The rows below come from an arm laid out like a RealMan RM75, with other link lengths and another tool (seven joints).
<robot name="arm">
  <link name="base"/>
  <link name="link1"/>
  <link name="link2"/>
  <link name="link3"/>
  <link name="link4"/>
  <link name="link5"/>
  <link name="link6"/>
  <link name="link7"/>
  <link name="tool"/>
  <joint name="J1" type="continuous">
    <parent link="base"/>
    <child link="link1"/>
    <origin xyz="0 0 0.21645" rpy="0 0 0"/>
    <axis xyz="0 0 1"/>
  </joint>
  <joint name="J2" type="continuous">
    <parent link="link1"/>
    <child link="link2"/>
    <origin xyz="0 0 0" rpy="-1.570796 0 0"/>
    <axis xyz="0 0 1"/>
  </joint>
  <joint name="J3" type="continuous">
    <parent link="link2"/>
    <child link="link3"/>
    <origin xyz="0 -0.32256 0" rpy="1.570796 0 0"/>
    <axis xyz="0 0 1"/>
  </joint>
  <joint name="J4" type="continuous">
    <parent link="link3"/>
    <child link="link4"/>
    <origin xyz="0 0 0" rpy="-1.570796 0 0"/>
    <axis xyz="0 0 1"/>
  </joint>
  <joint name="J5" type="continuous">
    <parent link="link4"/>
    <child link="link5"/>
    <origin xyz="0 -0.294 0" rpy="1.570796 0 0"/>
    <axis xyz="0 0 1"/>
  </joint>
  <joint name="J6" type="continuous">
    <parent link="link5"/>
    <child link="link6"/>
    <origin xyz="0 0 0" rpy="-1.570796 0 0"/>
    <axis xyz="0 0 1"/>
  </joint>
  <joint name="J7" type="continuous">
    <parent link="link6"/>
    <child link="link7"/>
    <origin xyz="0 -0.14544 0" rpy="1.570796 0 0"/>
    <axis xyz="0 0 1"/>
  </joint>
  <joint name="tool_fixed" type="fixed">
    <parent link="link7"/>
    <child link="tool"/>
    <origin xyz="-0.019 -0.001 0.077" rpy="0 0.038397 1.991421"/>
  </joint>
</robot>
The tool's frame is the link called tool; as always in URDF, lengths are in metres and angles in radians. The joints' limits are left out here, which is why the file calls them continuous.
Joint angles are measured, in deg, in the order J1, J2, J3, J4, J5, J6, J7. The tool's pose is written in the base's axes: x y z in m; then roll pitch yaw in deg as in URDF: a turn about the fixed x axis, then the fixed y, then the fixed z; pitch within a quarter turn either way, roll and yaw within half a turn. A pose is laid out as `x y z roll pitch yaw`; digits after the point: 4 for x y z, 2 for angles.
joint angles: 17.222 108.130 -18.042 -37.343 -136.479 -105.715 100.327
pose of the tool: 0.4889 0.3223 0.0100 157.63 -12.75 -175.47
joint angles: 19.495 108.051 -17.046 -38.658 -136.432 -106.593 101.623
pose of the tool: 0.4747 0.3426 0.0192 156.88 -12.88 -173.76
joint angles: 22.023 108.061 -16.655 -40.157 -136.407 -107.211 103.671
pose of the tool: 0.4585 0.3645 0.0267 156.69 -12.90 -172.48
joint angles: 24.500 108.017 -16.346 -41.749 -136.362 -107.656 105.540
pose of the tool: 0.4419 0.3857 0.0351 156.37 -12.58 -171.08
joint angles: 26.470 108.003 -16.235 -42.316 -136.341 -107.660 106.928
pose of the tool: 0.4288 0.4018 0.0381 156.27 -12.66 -170.21
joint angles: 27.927 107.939 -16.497 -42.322 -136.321 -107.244 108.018
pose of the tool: 0.4198 0.4140 0.0383 156.41 -12.67 -169.85
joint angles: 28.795 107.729 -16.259 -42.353 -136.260 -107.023 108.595
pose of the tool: 0.4148 0.4216 0.0414 156.02 -12.62 -169.55
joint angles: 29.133 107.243 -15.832 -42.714 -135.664 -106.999 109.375
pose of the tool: 0.4125 0.4267 0.0502 154.95 -12.56 -169.48
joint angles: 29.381 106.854 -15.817 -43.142 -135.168 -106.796 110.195
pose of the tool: 0.4109 0.4312 0.0572 154.25 -12.26 -169.59
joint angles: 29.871 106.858 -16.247 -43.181 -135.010 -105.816 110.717
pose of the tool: 0.4090 0.4378 0.0571 153.96 -11.76 -169.72
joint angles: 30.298 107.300 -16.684 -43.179 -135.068 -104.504 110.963
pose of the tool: 0.4077 0.4438 0.0524 153.74 -11.26 -169.92
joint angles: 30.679 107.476 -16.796 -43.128 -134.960 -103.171 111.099
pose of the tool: 0.4073 0.4501 0.0514 153.00 -10.69 -170.01
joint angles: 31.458 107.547 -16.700 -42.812 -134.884 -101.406 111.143
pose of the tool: 0.4054 0.4602 0.0513 151.86 -10.00 -169.90
